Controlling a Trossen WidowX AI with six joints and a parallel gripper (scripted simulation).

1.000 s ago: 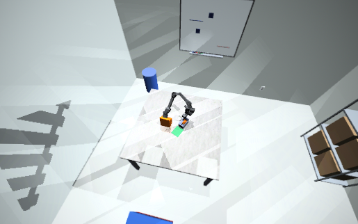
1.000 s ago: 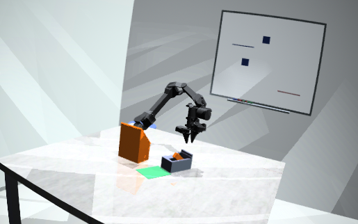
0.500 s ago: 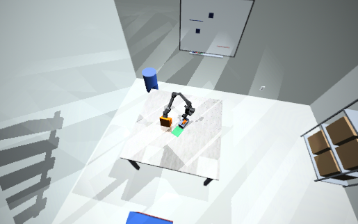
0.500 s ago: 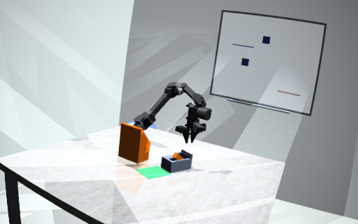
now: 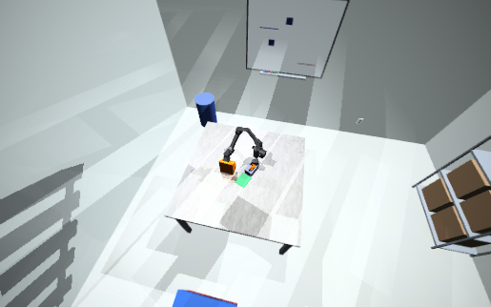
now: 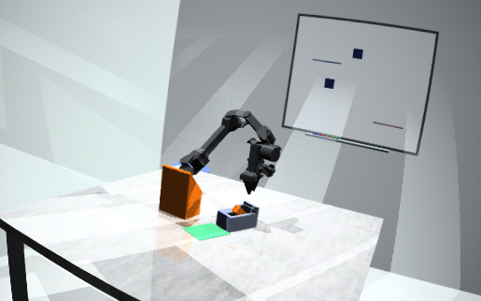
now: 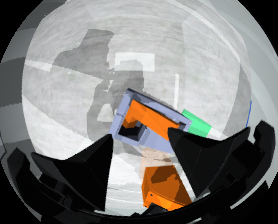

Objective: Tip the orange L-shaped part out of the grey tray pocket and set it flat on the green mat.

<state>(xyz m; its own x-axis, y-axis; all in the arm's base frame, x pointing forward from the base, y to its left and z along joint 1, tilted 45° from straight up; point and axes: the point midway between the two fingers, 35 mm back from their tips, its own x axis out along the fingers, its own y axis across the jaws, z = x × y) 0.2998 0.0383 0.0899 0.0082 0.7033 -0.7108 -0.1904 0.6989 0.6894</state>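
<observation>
Now: gripper tip 20 mm past the orange L-shaped part, 10 mm to the left of it and 110 mm above it. The rest, counted from my gripper tip: tray 30 mm behind, 40 mm to the right, 160 mm below; green mat 80 mm behind, 180 mm to the right, 160 mm below.
</observation>
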